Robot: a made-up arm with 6 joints.
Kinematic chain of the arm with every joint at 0, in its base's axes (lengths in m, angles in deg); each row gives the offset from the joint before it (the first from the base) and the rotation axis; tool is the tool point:
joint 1: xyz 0 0 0.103 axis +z
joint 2: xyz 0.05 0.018 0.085 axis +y
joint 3: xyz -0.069 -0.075 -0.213 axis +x
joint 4: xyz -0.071 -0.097 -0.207 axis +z
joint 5: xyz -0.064 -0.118 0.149 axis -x
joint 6: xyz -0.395 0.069 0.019 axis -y
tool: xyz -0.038 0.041 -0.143
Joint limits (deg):
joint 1: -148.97..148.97
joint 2: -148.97..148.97
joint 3: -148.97..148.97
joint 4: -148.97..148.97
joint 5: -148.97..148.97
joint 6: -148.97..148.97
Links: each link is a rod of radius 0.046 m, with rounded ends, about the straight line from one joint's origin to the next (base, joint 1, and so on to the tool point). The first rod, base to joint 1, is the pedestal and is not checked.
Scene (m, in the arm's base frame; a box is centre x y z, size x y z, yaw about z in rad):
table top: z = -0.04
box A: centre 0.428 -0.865 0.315 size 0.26 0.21 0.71 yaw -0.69
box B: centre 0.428 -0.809 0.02 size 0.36 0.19 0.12 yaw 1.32
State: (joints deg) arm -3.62 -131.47 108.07 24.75 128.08 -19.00
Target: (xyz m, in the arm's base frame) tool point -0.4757 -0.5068 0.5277
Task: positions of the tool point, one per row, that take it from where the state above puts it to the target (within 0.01 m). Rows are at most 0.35 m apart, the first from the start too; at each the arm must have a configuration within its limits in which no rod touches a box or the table.
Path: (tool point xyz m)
1: 0.9024 -0.1253 0.5067
2: 0.7208 -0.3591 0.6805
3: 0.4494 -0.5047 0.7831
4: 0.1557 -0.5355 0.8137
5: -0.0080 -0.5976 0.7687
6: -0.1774 -0.6132 0.7037
7: -0.3379 -0.5816 0.6221
8: -0.4757 -0.5068 0.5277

